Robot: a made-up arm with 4 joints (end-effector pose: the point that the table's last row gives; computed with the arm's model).
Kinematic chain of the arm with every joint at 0, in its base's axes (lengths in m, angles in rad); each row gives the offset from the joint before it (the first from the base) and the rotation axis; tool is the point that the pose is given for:
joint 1: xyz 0 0 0.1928 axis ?
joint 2: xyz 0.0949 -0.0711 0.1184 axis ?
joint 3: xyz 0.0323 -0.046 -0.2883 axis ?
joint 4: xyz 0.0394 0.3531 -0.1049 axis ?
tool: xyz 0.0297 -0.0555 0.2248
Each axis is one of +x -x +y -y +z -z.
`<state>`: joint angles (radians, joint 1 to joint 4).
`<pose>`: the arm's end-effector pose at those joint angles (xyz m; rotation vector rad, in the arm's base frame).
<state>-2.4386 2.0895 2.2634 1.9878</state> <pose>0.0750 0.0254 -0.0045 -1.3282 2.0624 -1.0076</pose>
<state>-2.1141 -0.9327 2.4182 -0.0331</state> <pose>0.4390 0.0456 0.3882 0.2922 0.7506 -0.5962</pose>
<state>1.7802 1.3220 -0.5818 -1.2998</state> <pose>0.3252 0.4522 -0.0364 1.4040 2.3982 0.2370</pose>
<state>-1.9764 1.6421 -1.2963 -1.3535</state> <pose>0.0262 -0.2968 0.7170 -0.2868 -0.6385 -2.8193</pose>
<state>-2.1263 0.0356 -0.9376 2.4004</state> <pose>-0.0096 -0.4007 0.6056 -1.1764 -0.1247 2.9001</pose>
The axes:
joint 1: +x
joint 2: -z
joint 3: +x
joint 4: -y

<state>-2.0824 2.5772 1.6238 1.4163</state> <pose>0.2070 0.1009 0.1080 -0.3195 2.2249 -0.6200</pose>
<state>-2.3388 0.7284 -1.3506 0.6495</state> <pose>0.1371 -0.3425 0.4719 2.5370 0.2116 0.0271</pose>
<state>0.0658 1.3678 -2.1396 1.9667</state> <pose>-0.2723 0.0254 -0.1385 -1.3587 -0.0354 0.8894</pose>
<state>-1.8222 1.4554 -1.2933 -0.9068</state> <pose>0.1707 -0.3567 0.6263 -1.1630 -0.4534 -2.6967</pose>
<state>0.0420 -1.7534 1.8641 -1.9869</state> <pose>-0.0333 0.1673 0.3794 0.2914 -1.6984 -1.8363</pose>
